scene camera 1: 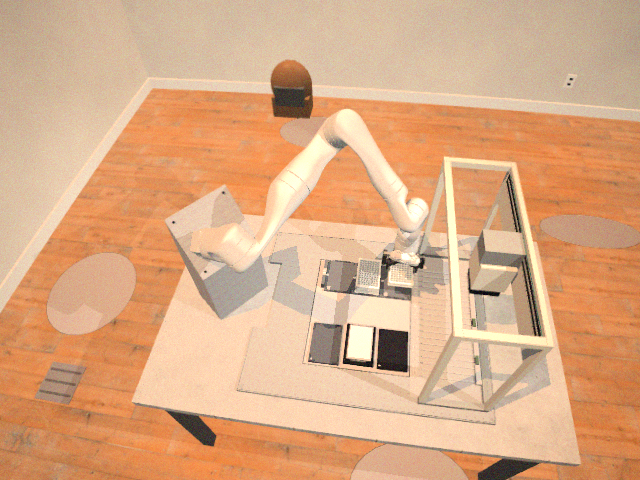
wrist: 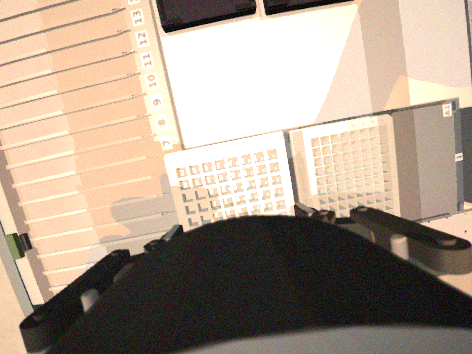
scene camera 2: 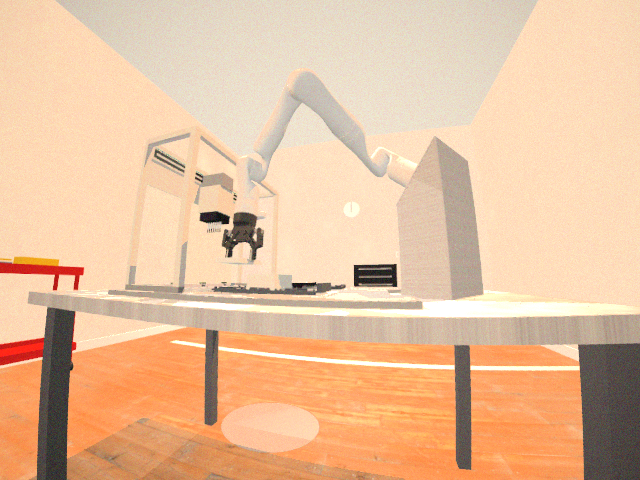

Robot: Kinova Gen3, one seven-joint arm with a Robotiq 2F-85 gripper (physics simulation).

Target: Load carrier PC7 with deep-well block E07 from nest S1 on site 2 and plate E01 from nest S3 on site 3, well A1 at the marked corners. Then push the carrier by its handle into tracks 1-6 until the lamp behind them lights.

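Seen in the pictures: gripper, fingertip midpoint: (scene camera 1: pixel 401 270); arm's base, origin of the base link: (scene camera 2: pixel 436 189).
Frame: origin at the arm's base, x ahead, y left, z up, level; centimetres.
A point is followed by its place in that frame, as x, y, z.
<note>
My gripper (scene camera 1: pixel 402 261) @[61.8, -8.8, -22.9] (scene camera 2: pixel 240 255) @[61.8, -8.8, -22.9] (wrist: pixel 240 226) @[61.8, -8.8, -22.9] is shut on a white gridded plate (scene camera 1: pixel 401 276) @[61.1, -11.4, -22.6] (scene camera 2: pixel 236 260) @[61.1, -1.6, -23.1] (wrist: pixel 230 187) @[60.8, -11.8, -22.2], taken as E01; its label is unreadable. In scene camera 2 the plate hangs level, clearly above the deck. In the wrist view it appears beside the taller deep-well block (scene camera 1: pixel 368 273) @[51.5, -4.8, -27.1] (wrist: pixel 350 165) @[50.8, -6.9, -27.1], which sits in the carrier. The dark grey carrier (scene camera 1: pixel 340 275) @[42.1, -0.9, -30.9] (wrist: pixel 422 160) @[41.6, -1.5, -30.9] lies crosswise on the deck, its handle end away from the tracks (scene camera 1: pixel 439 320) @[71.0, -26.4, -31.6] (wrist: pixel 95 140) @[71.9, -22.9, -32.0]. Track labels 7 to 13 show in the wrist view; the lamp behind tracks 1-6 cannot be made out.
A white-topped plate (scene camera 1: pixel 360 342) @[41.9, -28.9, -29.4] stands in the middle nest of the front row, between a grey nest (scene camera 1: pixel 325 343) @[30.7, -26.0, -30.8] and a black nest (scene camera 1: pixel 392 350) @[51.6, -33.4, -30.8]. A gantry frame (scene camera 1: pixel 454 289) @[58.6, -40.5, 16.0] (scene camera 2: pixel 188 206) @[74.1, 2.5, -8.9] with a pipetting head (scene camera 1: pixel 496 266) @[76.0, -32.6, 8.2] (scene camera 2: pixel 214 198) @[76.8, -23.6, 2.6] stands over the tracks' far side.
</note>
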